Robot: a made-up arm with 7 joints.
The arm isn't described. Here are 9 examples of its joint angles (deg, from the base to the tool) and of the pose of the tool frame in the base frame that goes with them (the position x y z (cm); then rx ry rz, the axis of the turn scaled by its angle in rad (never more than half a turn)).
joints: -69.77 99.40 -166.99 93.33 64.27 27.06 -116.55
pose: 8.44 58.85 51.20 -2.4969 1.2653 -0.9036
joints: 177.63 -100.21 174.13 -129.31 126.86 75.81 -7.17
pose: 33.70 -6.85 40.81 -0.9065 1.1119 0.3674
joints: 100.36 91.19 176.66 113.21 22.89 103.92 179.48
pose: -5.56 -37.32 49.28 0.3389 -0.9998 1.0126
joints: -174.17 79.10 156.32 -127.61 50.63 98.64 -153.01
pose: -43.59 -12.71 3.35 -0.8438 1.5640 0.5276
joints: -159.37 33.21 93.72 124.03 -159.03 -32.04 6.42
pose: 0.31 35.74 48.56 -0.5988 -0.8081 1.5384
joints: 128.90 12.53 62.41 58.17 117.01 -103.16 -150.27
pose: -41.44 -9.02 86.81 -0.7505 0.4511 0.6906
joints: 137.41 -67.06 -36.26 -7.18 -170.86 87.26 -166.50
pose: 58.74 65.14 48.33 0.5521 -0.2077 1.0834
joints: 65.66 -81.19 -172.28 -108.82 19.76 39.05 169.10
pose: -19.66 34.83 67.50 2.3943 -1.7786 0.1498
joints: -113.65 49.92 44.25 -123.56 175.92 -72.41 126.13
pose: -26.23 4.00 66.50 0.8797 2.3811 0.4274
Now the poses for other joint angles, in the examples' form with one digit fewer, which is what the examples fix.
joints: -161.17 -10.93 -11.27 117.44 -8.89 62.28 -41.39
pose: -24.7 3.9 59.0 -0.164 0.159 -0.909
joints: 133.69 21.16 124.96 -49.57 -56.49 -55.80 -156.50
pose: -7.6 -49.5 90.0 -1.846 -0.014 1.385
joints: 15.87 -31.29 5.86 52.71 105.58 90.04 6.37
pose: -21.1 -6.5 102.2 -0.400 1.689 1.093
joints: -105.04 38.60 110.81 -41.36 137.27 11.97 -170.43
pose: -41.4 51.6 83.9 1.952 0.903 1.014
